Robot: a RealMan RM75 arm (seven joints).
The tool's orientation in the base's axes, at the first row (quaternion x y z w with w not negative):
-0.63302, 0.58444, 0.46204, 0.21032
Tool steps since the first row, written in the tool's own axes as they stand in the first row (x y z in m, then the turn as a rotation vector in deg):
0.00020, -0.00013, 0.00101, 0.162, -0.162, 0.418
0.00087, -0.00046, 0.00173, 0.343, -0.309, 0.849
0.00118, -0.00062, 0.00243, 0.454, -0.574, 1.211
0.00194, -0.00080, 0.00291, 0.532, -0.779, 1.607
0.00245, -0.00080, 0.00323, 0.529, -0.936, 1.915
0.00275, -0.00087, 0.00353, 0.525, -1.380, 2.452
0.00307, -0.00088, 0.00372, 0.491, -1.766, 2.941
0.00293, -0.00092, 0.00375, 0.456, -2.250, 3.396
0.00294, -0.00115, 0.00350, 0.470, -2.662, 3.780
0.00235, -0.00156, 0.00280, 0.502, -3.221, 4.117
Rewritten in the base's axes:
-0.00024, 0.00073, -0.00069, -0.008, 0.286, -0.381
-0.00025, 0.00103, -0.00169, -0.037, 0.568, -0.781
-0.00037, 0.00146, -0.00233, 0.076, 0.860, -1.121
-0.00045, 0.00147, -0.00324, 0.124, 1.183, -1.434
-0.00062, 0.00145, -0.00382, 0.167, 1.469, -1.624
-0.00069, 0.00154, -0.00423, 0.400, 2.006, -2.002
-0.00078, 0.00153, -0.00459, 0.599, 2.507, -2.317
-0.00073, 0.00164, -0.00450, 0.900, 3.003, -2.640
-0.00044, 0.00148, -0.00445, 1.153, 3.400, -2.951
0.00025, 0.00133, -0.00374, 1.558, 3.781, -3.294

